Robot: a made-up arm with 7 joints. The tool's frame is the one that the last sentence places.
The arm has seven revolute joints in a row. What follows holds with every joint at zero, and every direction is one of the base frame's. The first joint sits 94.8 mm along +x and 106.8 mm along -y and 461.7 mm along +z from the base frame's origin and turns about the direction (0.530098, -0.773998, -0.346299). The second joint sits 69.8 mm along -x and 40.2 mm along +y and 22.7 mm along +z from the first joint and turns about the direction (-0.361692, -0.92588, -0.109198). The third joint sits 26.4 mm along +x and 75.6 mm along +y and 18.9 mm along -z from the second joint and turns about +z. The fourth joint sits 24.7 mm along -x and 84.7 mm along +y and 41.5 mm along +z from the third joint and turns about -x. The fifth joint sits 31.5 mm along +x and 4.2 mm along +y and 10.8 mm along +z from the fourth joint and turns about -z. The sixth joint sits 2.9 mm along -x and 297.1 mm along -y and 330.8 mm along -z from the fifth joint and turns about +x. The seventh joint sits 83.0 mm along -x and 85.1 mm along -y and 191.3 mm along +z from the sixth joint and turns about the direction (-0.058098, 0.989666, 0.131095). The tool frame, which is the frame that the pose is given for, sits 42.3 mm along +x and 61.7 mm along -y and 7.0 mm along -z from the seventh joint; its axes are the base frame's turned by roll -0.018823, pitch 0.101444 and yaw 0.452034 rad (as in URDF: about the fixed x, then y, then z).
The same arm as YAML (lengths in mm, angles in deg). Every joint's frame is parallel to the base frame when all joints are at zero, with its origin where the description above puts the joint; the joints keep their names.
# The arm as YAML. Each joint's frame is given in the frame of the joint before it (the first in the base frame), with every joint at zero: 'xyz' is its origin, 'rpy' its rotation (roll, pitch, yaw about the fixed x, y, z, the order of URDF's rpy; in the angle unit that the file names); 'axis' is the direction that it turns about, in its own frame. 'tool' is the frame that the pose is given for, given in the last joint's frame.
units:
  length: mm
  angle: deg
joints:
  - name: joint 1
    type: revolute
    origin:
      xyz: [94.8, -106.8, 461.7]
      rpy: [0.0, 0.0, 0.0]
    axis: [0.530098, -0.773998, -0.346299]
  - name: joint 2
    type: revolute
    origin:
      xyz: [-69.8, 40.2, 22.7]
      rpy: [0.0, 0.0, 0.0]
    axis: [-0.361692, -0.92588, -0.109198]
  - name: joint 3
    type: revolute
    origin:
      xyz: [26.4, 75.6, -18.9]
      rpy: [0.0, 0.0, 0.0]
    axis: "+z"
  - name: joint 4
    type: revolute
    origin:
      xyz: [-24.7, 84.7, 41.5]
      rpy: [0.0, 0.0, 0.0]
    axis: "-x"
  - name: joint 5
    type: revolute
    origin:
      xyz: [31.5, 4.2, 10.8]
      rpy: [0.0, 0.0, 0.0]
    axis: "-z"
  - name: joint 6
    type: revolute
    origin:
      xyz: [-2.9, -297.1, -330.8]
      rpy: [0.0, 0.0, 0.0]
    axis: "+x"
  - name: joint 7
    type: revolute
    origin:
      xyz: [-83.0, -85.1, 191.3]
      rpy: [0.0, 0.0, 0.0]
    axis: [-0.058098, 0.989666, 0.131095]
tool:
  origin:
    xyz: [42.3, -61.7, -7.0]
    rpy: [-1.08, 5.81, 25.9]

